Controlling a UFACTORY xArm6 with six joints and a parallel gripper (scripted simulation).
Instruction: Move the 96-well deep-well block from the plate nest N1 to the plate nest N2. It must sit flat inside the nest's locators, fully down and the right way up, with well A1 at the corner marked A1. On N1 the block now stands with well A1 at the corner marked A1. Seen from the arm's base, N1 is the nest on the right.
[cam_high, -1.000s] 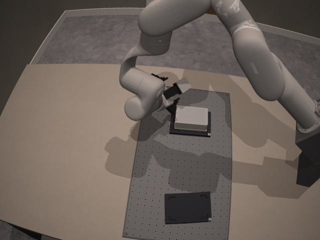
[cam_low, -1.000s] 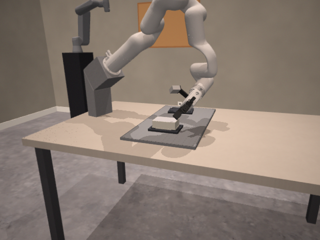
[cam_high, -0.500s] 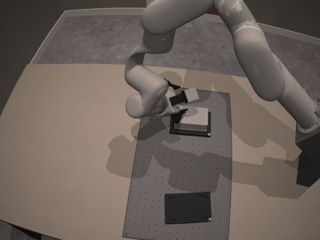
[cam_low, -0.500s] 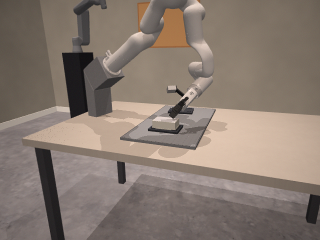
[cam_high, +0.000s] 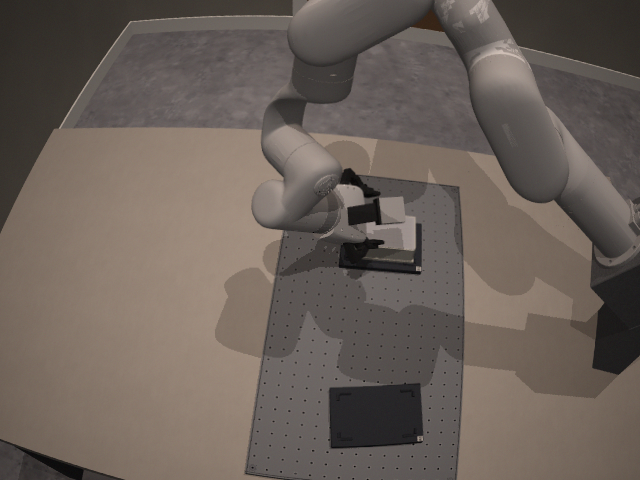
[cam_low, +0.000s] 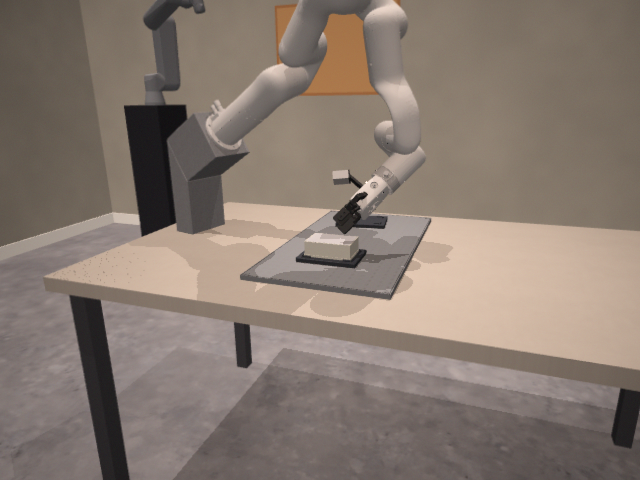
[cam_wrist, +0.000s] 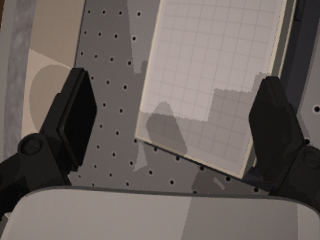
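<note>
Right now the 96-well deep-well block is 20 mm behind my hand, 10 mm to the right of it and 60 mm below it. Round my hand: plate nest N2: 60 mm behind, 360 mm to the left, 90 mm below; plate nest N1: 20 mm behind, 10 mm to the right, 90 mm below; white corner mark: 150 mm behind, 400 mm to the left, 80 mm below.
</note>
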